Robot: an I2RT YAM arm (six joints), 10 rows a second.
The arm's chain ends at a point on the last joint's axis. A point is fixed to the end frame.
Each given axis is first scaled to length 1.
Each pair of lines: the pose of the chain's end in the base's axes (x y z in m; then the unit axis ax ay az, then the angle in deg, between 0 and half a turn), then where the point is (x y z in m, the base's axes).
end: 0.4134 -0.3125 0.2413 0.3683 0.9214 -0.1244 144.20
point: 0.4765 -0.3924 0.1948
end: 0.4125 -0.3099 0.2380 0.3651 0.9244 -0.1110 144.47
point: 0.4769 -0.3877 0.1898
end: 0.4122 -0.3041 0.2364 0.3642 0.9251 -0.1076 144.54
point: 0.4769 -0.3814 0.1878
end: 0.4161 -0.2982 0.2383 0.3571 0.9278 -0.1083 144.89
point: 0.4813 -0.3748 0.1893
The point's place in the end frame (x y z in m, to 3 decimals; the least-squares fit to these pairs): -0.050 -0.015 0.099
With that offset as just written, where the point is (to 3 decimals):
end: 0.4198 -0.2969 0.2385 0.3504 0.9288 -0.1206 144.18
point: 0.486 -0.374 0.192
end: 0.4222 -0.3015 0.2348 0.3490 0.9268 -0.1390 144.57
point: 0.486 -0.381 0.189
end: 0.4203 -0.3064 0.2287 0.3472 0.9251 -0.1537 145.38
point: 0.483 -0.388 0.184
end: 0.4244 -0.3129 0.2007 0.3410 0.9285 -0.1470 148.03
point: 0.486 -0.392 0.151
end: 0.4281 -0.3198 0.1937 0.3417 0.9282 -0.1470 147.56
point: 0.490 -0.399 0.145
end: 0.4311 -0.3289 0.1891 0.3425 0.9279 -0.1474 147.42
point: 0.493 -0.409 0.140
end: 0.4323 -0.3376 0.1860 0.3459 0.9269 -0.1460 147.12
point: 0.494 -0.417 0.137
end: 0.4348 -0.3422 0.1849 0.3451 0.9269 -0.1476 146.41
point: 0.497 -0.422 0.138
